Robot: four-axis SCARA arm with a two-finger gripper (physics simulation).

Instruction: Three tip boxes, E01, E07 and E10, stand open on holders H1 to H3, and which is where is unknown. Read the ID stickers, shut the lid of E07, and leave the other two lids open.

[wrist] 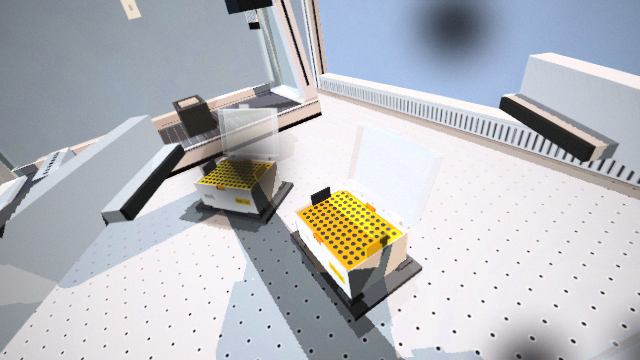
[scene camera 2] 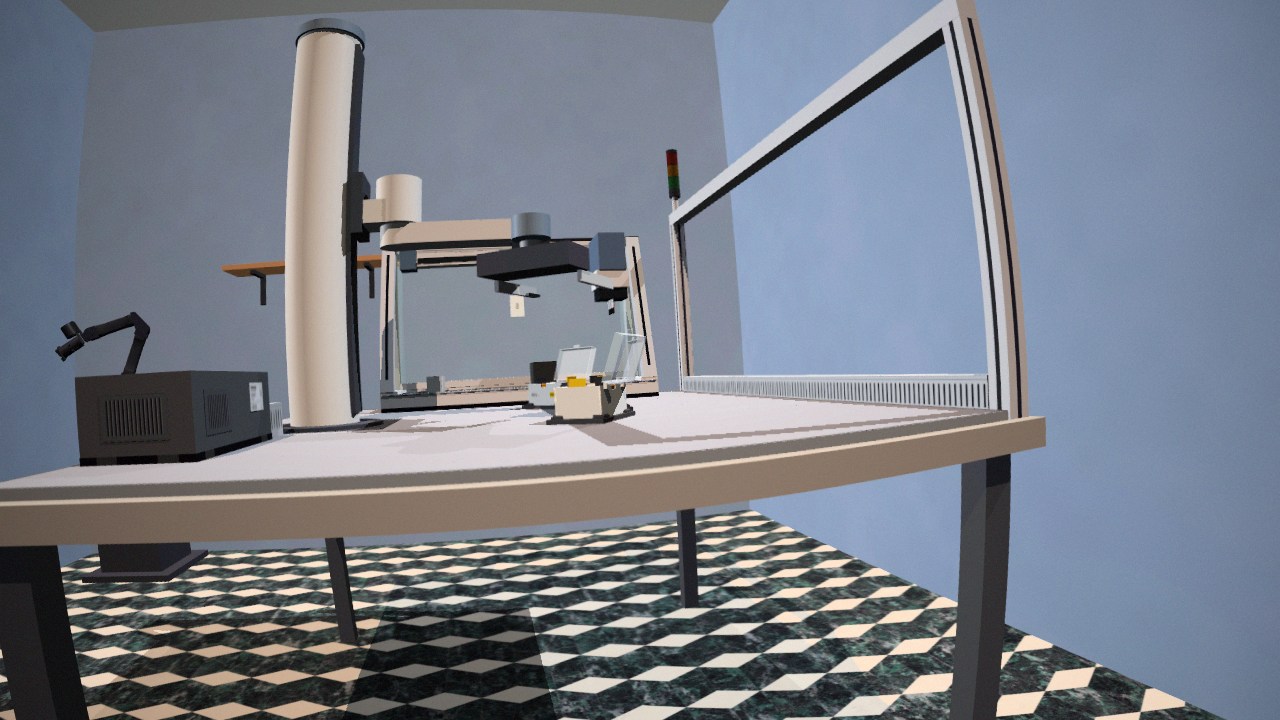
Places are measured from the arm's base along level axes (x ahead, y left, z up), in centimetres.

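Pixels of known places: gripper, fingertip midpoint: [wrist: 333, 107] [scene camera 2: 571, 288].
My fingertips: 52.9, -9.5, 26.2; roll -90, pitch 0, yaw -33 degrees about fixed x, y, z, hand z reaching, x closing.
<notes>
Ahead of a thing's pixels: the offset from my fingertips to its top centre, as dx, dy, dz. "spot": to the spot under its first point.
In the wrist view, a white tip box {spot: +2.5, +7.8, -18.9} [wrist: 330, 252] with yellow rack stands on a dark holder {spot: +10.3, +3.1, -24.2} [wrist: 411, 269], its clear lid {+13.4, +10.2, -9.6} [wrist: 395, 170] open and leaning back. Farther left, a second tip box {spot: -3.3, +30.1, -21.2} [wrist: 227, 197] stands on its holder {spot: +5.4, +27.8, -24.2} [wrist: 282, 194], its clear lid {+5.3, +36.9, -9.6} [wrist: 250, 131] upright and open. Their yellow stickers {spot: +2.3, +6.7, -21.2} [wrist: 337, 272] {spot: -1.6, +27.8, -21.6} [wrist: 242, 201] are too small to read. Two open lids {+6.0, -17.3, -9.6} [scene camera 2: 626, 353] [scene camera 2: 575, 362] also show in the scene view. A third tip box cannot be made out. My gripper [scene camera 2: 556, 286] [wrist: 333, 107] is open and empty, above and apart from the boxes.
A gantry machine [wrist: 311, 107] with a dark block {spot: -0.9, +61.0, -15.4} [wrist: 192, 117] on its deck stands behind the boxes; its head {spot: +19.3, +56.0, +18.4} [scene camera 2: 606, 250] hangs close to my gripper. A slotted rail [scene camera 2: 832, 390] [wrist: 425, 104] runs along the right edge. The arm's column [scene camera 2: 322, 223] stands left.
</notes>
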